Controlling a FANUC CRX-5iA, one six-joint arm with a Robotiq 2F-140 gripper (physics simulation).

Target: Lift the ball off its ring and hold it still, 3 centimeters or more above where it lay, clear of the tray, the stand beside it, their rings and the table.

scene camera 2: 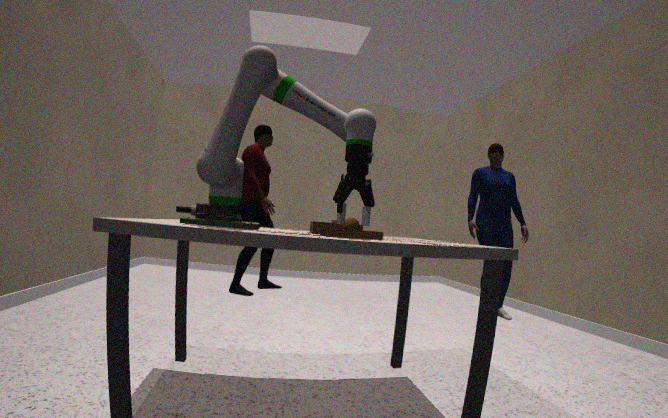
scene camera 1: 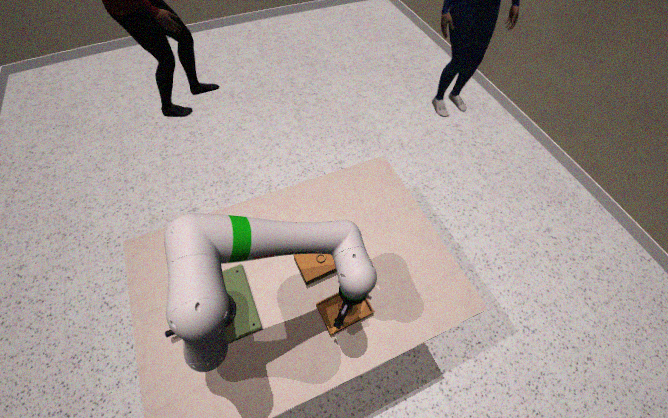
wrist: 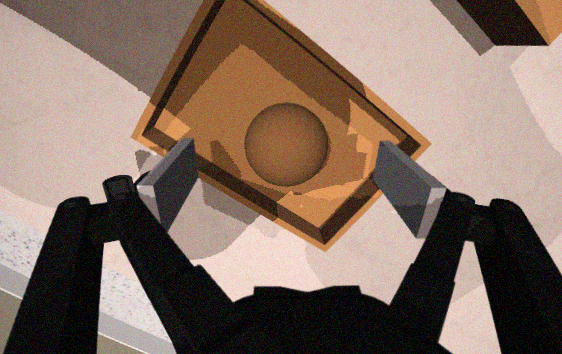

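Where they show: gripper, fingertip midpoint: (scene camera 2: 353,225) (wrist: 287,159); arm's base, origin of the base link: (scene camera 2: 223,220).
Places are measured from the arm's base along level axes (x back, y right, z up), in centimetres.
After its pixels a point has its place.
The brown-orange ball (scene camera 2: 352,223) {y 23.0, x -44.9, z 2.8 cm} (wrist: 286,144) {y 19.5, x -44.6, z 4.7 cm} rests in the shallow orange-brown tray (scene camera 1: 356,323) {y 26.9, x -46.3, z 0.2 cm} (scene camera 2: 370,234) {y 26.7, x -50.3, z -0.4 cm} (wrist: 422,144) {y 14.2, x -54.2, z 0.7 cm}. Its ring is hidden beneath it. My gripper (scene camera 1: 343,314) {y 20.9, x -45.9, z 2.3 cm} (scene camera 2: 354,218) {y 20.9, x -45.9, z 2.3 cm} (wrist: 287,159) {y 20.9, x -45.9, z 2.3 cm} points down over the tray, wide open, with nothing between its pads. In scene camera 2 the fingertips stand left and right of the ball, near the height of its top. In the wrist view the ball lies between the fingers, slightly left of centre, with a gap on both sides. The pads overlap the tray's rim in that view; I cannot tell whether they touch it.
The orange stand (scene camera 1: 314,271) {y 2.3, x -40.4, z 2.7 cm} (wrist: 548,19) {y 3.8, x -53.3, z 2.7 cm} is beside the tray, with a dark ring (scene camera 1: 317,259) {y -1.5, x -43.5, z 3.7 cm} on top. The arm's green base plate (scene camera 1: 250,305) {y 3.4, x -12.5, z 0.1 cm} (scene camera 2: 245,225) {y 13.2, x -9.4, z -0.9 cm} is on the table (scene camera 1: 410,220) {y -2.7, x -91.9, z -2.1 cm} (scene camera 2: 430,248) {y 44.6, x -63.2, z -3.1 cm}. Two people stand beyond the table.
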